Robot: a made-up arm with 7 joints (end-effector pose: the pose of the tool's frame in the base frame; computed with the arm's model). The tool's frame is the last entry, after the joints. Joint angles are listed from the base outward.
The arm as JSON. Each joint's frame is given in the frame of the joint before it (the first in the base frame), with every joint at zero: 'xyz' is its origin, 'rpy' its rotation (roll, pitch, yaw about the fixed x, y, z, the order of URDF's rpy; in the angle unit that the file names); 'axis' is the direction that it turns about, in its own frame. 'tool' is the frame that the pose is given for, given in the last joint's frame.
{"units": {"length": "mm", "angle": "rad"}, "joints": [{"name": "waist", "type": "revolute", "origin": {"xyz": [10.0, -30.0, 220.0], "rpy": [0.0, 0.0, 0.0]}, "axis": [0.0, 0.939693, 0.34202]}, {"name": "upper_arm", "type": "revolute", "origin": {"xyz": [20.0, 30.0, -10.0], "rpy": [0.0, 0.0, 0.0]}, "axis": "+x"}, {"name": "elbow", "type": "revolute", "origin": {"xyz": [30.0, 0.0, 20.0], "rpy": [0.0, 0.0, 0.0]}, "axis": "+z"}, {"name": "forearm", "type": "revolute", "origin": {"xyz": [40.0, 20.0, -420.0], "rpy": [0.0, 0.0, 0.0]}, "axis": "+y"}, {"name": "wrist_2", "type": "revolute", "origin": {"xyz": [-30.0, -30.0, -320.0], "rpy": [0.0, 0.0, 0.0]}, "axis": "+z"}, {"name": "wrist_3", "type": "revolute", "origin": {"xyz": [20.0, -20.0, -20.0], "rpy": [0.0, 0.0, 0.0]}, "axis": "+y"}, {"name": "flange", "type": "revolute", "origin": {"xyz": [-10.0, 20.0, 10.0], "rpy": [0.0, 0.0, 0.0]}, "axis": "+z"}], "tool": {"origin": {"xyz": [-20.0, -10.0, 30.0], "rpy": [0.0, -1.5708, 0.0]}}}
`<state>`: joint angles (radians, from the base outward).
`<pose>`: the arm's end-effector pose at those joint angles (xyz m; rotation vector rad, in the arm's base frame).
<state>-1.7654 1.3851 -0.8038 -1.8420 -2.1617 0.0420 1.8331</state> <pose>0.3875 0.0502 0.6245 -0.1342 0.8337 1.6620</pose>
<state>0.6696 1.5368 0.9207 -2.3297 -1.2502 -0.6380 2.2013</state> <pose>0.2571 0.2849 0.2613 -1.0614 -2.4602 -1.3340</pose>
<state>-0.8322 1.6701 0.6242 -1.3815 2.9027 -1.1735 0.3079</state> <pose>0.1933 0.3591 0.7035 0.4314 0.2279 -1.5588</pose>
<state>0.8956 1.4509 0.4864 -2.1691 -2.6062 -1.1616 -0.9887</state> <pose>0.2426 0.3134 0.0741 1.4883 -2.0640 1.1039</pose>
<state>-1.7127 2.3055 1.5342 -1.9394 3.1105 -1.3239 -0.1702</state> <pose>-0.4279 0.0956 0.2724 1.6949 -0.4594 -0.4835</pose>
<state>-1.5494 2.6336 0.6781 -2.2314 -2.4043 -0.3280 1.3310</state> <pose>-0.2769 -0.0505 0.5248 -1.9565 -1.2478 1.5344</pose>
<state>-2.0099 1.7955 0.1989 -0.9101 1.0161 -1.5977 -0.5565</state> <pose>-0.0828 0.4945 0.7854 -0.9539 -0.4577 0.0040</pose>
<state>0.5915 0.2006 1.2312 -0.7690 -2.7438 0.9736 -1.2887</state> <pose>-0.2474 0.2948 -0.3668 -0.9928 1.3622 -0.9452</pose>
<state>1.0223 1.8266 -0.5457 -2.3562 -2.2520 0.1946 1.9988</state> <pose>-0.0259 0.3174 -0.0388 -1.6021 -1.7764 -1.1987</pose>
